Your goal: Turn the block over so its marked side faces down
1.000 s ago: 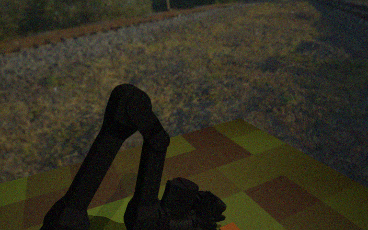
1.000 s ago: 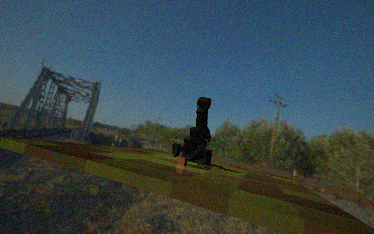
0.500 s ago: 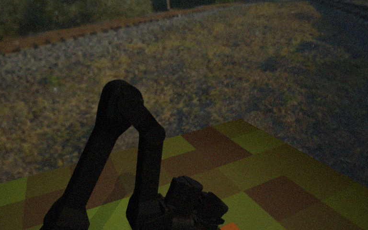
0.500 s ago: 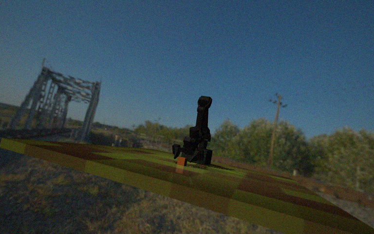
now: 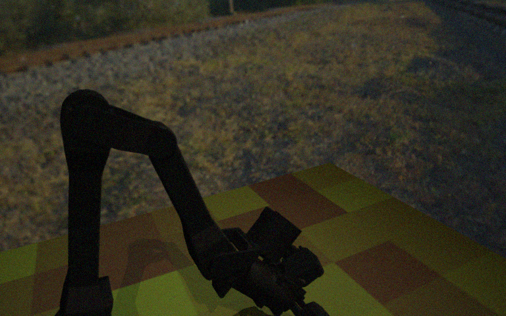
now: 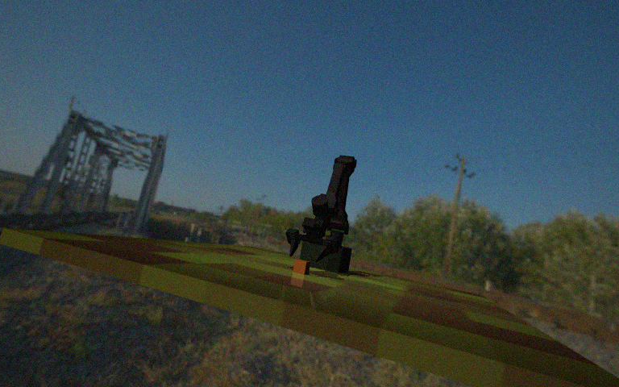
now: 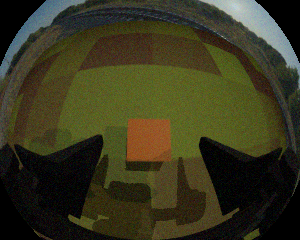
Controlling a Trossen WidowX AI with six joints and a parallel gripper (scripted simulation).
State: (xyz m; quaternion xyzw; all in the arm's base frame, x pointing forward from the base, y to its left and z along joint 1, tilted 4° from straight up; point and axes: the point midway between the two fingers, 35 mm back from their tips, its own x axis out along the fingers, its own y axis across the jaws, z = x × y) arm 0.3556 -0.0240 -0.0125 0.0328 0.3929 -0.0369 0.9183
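My gripper tip is now 1 cm past the orange block and 3 cm above it.
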